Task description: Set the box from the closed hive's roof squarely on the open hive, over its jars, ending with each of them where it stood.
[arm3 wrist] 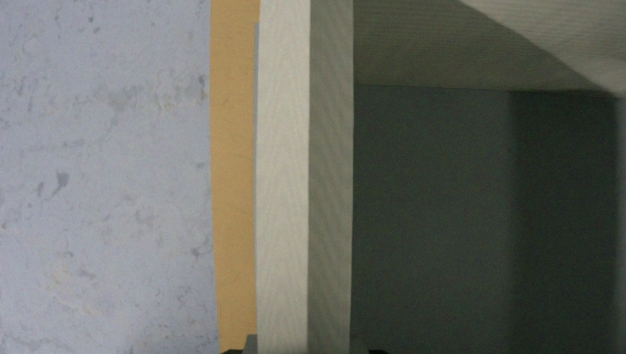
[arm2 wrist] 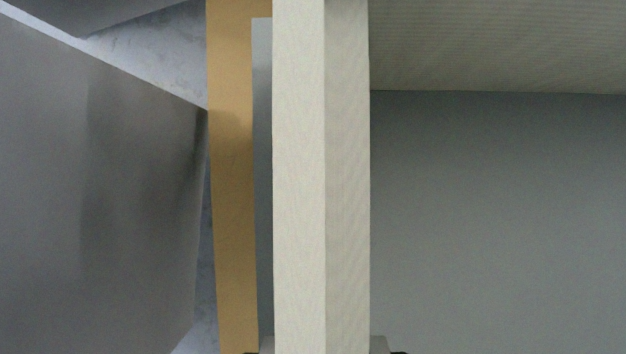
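The box, a pale hollow frame, shows in part in the arm2 wrist view as a pale wall [arm2 wrist: 300, 150] and in the arm3 wrist view as another stretch of pale wall [arm3 wrist: 283, 150]. It sits on the closed hive's flat grey roof [arm2 wrist: 500, 225] [arm3 wrist: 430, 200], which shows inside the walls and as a thin strip outside. The arm2 gripper [arm2 wrist: 324, 346] is shut on a box wall, one fingertip on each side. The arm3 gripper [arm3 wrist: 304, 346] is likewise shut on a box wall. The open hive and its jars do not show. The arm1 and arm4 grippers are not in view.
A tan edge [arm2 wrist: 231, 175] [arm3 wrist: 231, 175] runs below and outside the roof. Large dark grey slanted surfaces [arm2 wrist: 135, 175] stand close outside it on the arm2 side. Mottled blue-grey floor [arm3 wrist: 100, 165] lies beyond the tan edge on the arm3 side.
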